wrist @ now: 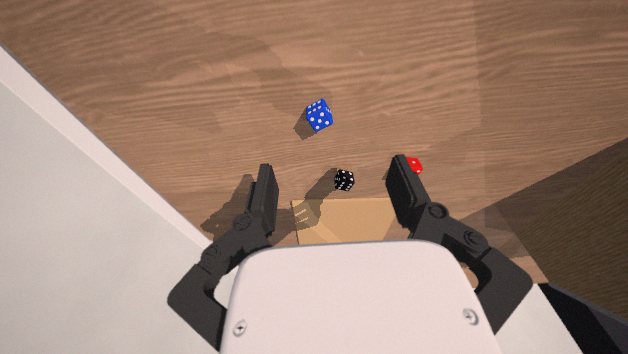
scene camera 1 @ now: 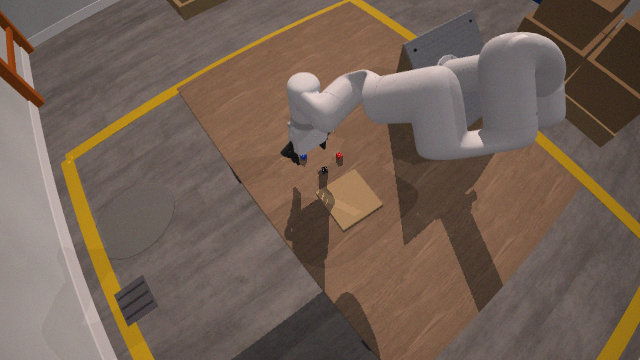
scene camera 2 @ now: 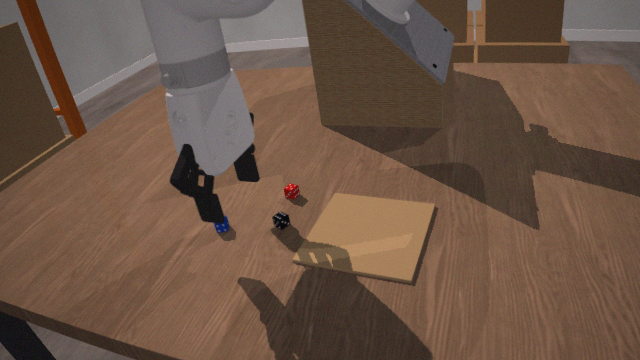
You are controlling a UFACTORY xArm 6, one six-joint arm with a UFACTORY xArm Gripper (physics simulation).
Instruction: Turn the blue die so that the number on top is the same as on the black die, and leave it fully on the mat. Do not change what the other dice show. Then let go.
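Places are measured from the arm's base along level axes (x ahead, y left, z up), in metres.
Where they show: gripper, fingertip midpoint: [wrist: 331, 172] [scene camera 1: 309, 153] [scene camera 2: 232, 199]; arm's base, link origin: [scene camera 2: 380, 1].
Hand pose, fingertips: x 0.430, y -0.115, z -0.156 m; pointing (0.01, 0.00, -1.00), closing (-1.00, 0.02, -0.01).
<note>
Things, the pixels of their top centre, and the offset from my fingertips.
- blue die, top centre: [wrist: 319, 121] [scene camera 2: 220, 219] [scene camera 1: 303, 154] dx +0.006, dy -0.025, dz -0.030 m
- black die, top centre: [wrist: 344, 186] [scene camera 2: 280, 215] [scene camera 1: 324, 168] dx -0.015, dy +0.055, dz -0.030 m
- tan square mat, top centre: [scene camera 2: 367, 230] [wrist: 343, 228] [scene camera 1: 349, 198] dx -0.017, dy +0.170, dz -0.043 m
- red die, top centre: [wrist: 412, 173] [scene camera 2: 290, 186] [scene camera 1: 339, 154] dx -0.082, dy +0.043, dz -0.031 m
The blue die [scene camera 1: 303, 157] [scene camera 2: 222, 225] [wrist: 320, 116] rests on the table, off the mat. The wrist view shows a five face and a six face on it; which one is on top is hard to tell. The black die [scene camera 1: 324, 170] [scene camera 2: 281, 220] [wrist: 344, 180] lies between it and the tan square mat [scene camera 1: 360, 192] [scene camera 2: 375, 215] [wrist: 350, 215]; its top number is unclear. My gripper [scene camera 1: 310, 153] [scene camera 2: 231, 201] [wrist: 331, 172] is open and empty, tilted above the table near the blue die. One finger partly covers the blue die in scene camera 2.
The red die [scene camera 1: 339, 155] [scene camera 2: 291, 191] [wrist: 414, 165] lies near the black die, partly hidden by a finger in the wrist view. The wooden base block [scene camera 2: 380, 85] of the arm stands behind the dice. The arm's shadow falls over a corner of the mat.
</note>
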